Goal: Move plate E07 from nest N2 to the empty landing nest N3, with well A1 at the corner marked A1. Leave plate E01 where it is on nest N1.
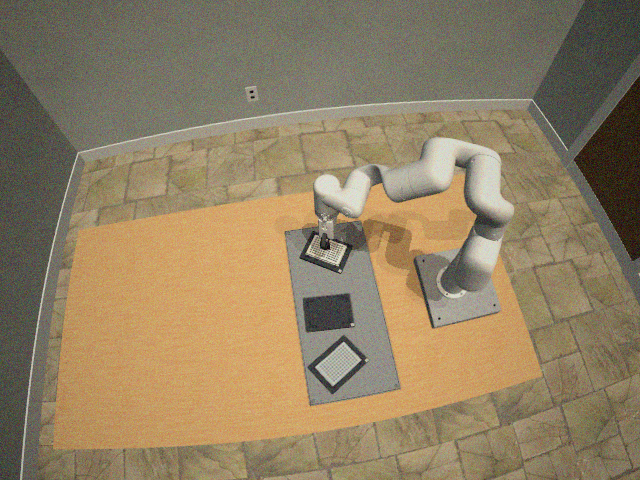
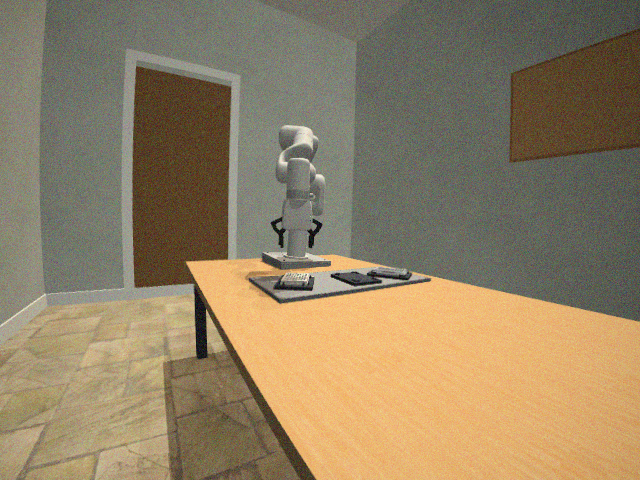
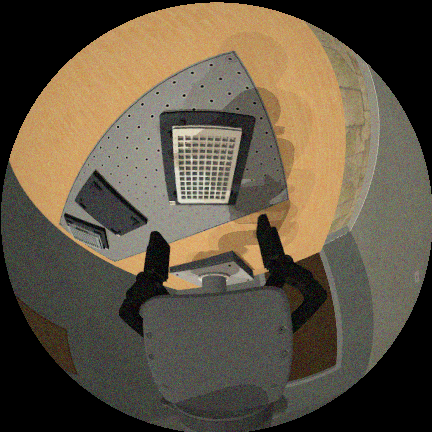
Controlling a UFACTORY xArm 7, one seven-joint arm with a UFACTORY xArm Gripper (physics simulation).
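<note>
A cream gridded plate (image 1: pixel 336 256) (image 2: pixel 295 279) (image 3: pixel 205 165) sits on a dark nest at one end of the grey board. A paler grey-white plate (image 1: pixel 338 363) (image 2: pixel 391 272) (image 3: pixel 87 236) sits on a turned nest at the other end. Between them lies the empty dark nest (image 1: pixel 328 312) (image 2: pixel 356 278) (image 3: pixel 110 204), N3, with a small white mark at one corner. Plate labels and A1 lettering are too small to read. My gripper (image 1: pixel 324 242) (image 2: pixel 296 245) (image 3: pixel 208 231) is open and empty, pointing down, above the cream plate's end of the board and apart from the plate.
The perforated grey board (image 1: pixel 361 310) (image 2: pixel 330 289) (image 3: pixel 130 135) lies on the wooden table (image 1: pixel 180 320) (image 2: pixel 439 361). The robot's base plate (image 1: pixel 465 312) (image 3: pixel 192 274) stands beside the board. The arm reaches across from it, above the table. Walls stand behind.
</note>
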